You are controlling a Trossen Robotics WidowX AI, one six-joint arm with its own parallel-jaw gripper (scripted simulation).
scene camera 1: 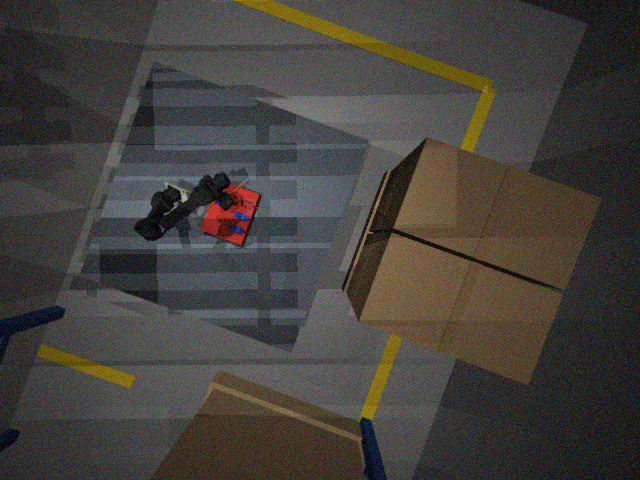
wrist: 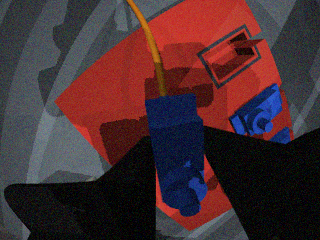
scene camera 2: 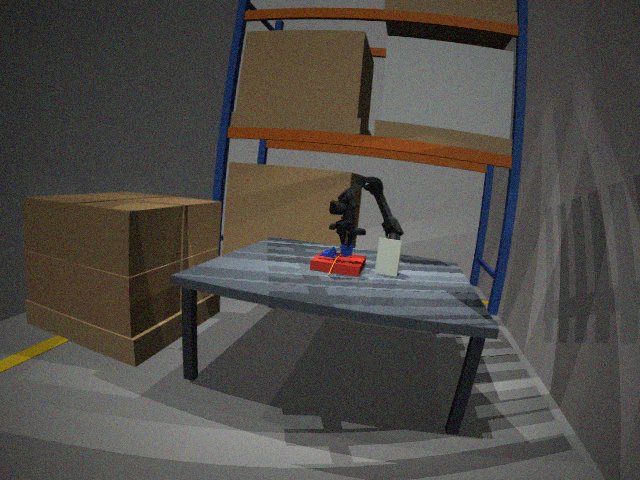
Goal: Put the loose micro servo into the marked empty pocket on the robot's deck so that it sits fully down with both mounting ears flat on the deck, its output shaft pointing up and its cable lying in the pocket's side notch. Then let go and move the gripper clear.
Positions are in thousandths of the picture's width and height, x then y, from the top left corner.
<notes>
In view: the gripper (wrist: 548,577) and a red robot deck (wrist: 333,435).
</notes>
